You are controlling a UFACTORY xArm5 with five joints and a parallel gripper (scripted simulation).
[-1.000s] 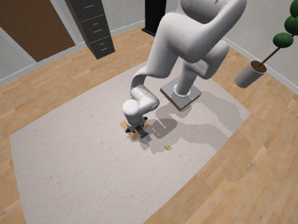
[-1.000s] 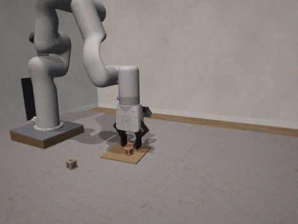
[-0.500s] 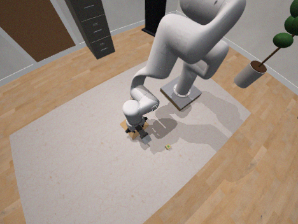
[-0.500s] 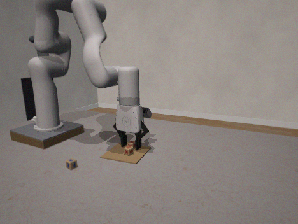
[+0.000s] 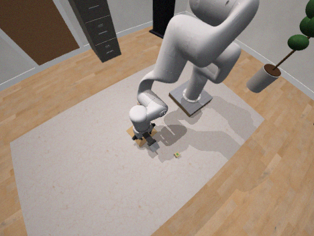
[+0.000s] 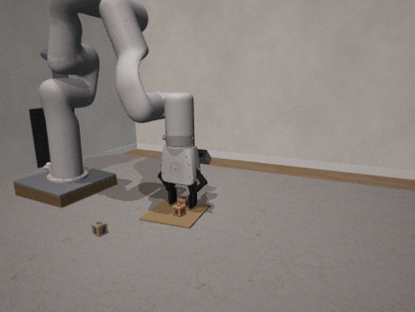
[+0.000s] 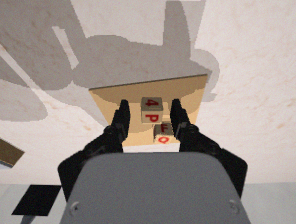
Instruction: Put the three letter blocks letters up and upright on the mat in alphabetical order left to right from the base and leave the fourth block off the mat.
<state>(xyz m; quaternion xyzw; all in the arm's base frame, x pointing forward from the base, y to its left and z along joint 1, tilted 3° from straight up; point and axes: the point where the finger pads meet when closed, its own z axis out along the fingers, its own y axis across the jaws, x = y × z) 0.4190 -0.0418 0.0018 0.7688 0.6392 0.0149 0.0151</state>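
Right now my hand is 4 cm to the left of the tan mat and 2 cm above it. Also, from my hand: blue-lettered block 13 cm behind, 19 cm to the right, 1 cm below.
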